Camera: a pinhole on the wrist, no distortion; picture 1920 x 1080 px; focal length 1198.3 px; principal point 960.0 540.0 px. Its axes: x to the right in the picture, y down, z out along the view. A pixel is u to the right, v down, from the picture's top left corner.
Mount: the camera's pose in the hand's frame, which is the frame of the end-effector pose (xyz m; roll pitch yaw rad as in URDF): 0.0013 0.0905 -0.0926 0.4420 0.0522 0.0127
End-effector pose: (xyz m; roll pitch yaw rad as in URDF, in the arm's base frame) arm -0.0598 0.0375 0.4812 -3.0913 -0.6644 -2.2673
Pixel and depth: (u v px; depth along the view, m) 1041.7 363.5 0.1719
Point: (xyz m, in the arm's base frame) -0.0846 -0.0049 0.4546
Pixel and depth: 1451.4 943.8 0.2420
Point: -0.2217 -0.0715 0.4268
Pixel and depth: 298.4 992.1 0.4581
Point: -0.1291 -0.0028 0.0196
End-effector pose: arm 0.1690 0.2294 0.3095 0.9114 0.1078 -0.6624
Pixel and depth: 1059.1 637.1 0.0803
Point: 0.2139 0.2604 0.3463
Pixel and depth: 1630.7 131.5 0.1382
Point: 0.2279 0.1676 0.2972
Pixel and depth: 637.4 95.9 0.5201
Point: -0.1874 -0.0342 0.2638
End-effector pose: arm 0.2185 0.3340 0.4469 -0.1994 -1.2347 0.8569
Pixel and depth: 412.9 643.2 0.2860
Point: 0.0626 0.1928 0.3993
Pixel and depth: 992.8 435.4 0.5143
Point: 0.0666 0.0113 0.6113
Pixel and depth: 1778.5 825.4 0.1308
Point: 0.1743 0.3890 0.5460
